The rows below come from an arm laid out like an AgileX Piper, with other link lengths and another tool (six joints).
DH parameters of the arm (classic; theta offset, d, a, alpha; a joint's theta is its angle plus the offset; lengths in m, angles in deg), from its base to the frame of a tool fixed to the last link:
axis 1: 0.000 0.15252 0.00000 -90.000
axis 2: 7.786 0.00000 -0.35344 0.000
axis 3: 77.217 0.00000 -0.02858 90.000
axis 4: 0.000 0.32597 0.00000 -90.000
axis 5: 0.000 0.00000 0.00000 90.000
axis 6: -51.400 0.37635 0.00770 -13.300
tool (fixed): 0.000 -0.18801 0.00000 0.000
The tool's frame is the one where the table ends.
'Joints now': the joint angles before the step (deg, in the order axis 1, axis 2, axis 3, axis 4, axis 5, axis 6). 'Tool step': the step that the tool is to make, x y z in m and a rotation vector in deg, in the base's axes. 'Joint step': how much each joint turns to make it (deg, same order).
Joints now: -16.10 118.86 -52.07 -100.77 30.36 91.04
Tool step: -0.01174 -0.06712 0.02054 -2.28 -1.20 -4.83
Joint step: -7.72 0.00 -3.94 0.08 -0.33 -3.99
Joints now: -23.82 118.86 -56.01 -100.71 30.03 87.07
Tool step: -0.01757 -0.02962 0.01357 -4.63 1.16 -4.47
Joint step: -2.35 0.26 -1.00 0.46 5.04 -1.42
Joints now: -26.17 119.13 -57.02 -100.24 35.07 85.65
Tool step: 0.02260 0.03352 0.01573 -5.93 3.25 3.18
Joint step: 5.90 -0.05 -0.21 1.23 6.87 -3.34
